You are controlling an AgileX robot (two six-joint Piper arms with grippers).
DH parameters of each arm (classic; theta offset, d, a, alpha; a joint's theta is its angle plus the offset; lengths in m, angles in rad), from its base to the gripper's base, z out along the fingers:
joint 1: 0 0.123 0 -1.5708
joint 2: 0.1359 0 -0.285 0
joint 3: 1.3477 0 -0.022 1.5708
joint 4: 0 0.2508 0 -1.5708
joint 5: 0 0 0.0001 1.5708
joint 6: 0 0.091 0 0
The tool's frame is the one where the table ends.
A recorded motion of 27 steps. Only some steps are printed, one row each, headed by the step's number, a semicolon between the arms.
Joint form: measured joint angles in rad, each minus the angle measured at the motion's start. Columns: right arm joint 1, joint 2, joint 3, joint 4, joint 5, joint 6; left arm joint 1, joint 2, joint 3, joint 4, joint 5, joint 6.
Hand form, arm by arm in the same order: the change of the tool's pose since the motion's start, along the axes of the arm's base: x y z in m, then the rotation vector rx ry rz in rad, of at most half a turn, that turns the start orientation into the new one. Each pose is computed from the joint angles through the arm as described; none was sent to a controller.
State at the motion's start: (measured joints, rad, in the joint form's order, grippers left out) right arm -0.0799 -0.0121 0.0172 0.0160 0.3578 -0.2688; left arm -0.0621 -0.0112 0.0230 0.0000 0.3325 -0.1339
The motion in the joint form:
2: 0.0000 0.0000 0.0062 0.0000 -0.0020 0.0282; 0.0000 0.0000 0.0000 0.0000 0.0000 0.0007
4: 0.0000 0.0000 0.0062 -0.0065 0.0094 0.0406; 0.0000 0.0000 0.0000 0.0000 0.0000 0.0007
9: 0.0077 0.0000 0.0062 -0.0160 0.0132 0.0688; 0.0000 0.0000 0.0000 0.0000 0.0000 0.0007
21: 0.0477 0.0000 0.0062 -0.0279 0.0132 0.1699; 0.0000 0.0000 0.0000 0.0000 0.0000 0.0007
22: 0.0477 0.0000 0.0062 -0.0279 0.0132 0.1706; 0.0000 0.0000 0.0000 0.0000 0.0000 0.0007
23: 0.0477 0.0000 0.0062 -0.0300 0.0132 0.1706; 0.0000 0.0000 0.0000 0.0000 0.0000 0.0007
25: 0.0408 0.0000 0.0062 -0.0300 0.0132 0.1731; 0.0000 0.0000 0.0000 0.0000 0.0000 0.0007
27: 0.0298 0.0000 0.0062 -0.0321 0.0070 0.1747; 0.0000 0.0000 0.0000 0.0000 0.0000 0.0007
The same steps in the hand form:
2: 0.0002 0.0000 -0.0019 0.0274 0.0022 -0.0078; 0.0000 0.0000 0.0000 0.0007 0.0000 -0.0002
4: -0.0002 -0.0002 -0.0029 0.0336 0.0131 -0.0117; 0.0000 0.0000 0.0000 0.0007 0.0000 -0.0002
9: -0.0002 -0.0001 -0.0032 0.0514 0.0157 -0.0128; 0.0000 0.0000 0.0000 0.0007 0.0000 -0.0002
21: -0.0002 0.0016 -0.0032 0.1361 0.0119 -0.0024; 0.0000 0.0000 0.0000 0.0007 0.0000 -0.0002
22: -0.0002 0.0016 -0.0032 0.1368 0.0118 -0.0026; 0.0000 0.0000 0.0000 0.0007 0.0000 -0.0002
23: -0.0002 0.0016 -0.0032 0.1347 0.0119 -0.0027; 0.0000 0.0000 0.0000 0.0007 0.0000 -0.0002
25: -0.0002 0.0012 -0.0032 0.1371 0.0113 -0.0103; 0.0000 0.0000 0.0000 0.0007 0.0000 -0.0002
27: 0.0000 0.0005 -0.0027 0.1364 0.0043 -0.0214; 0.0000 0.0000 0.0000 0.0007 0.0000 -0.0002

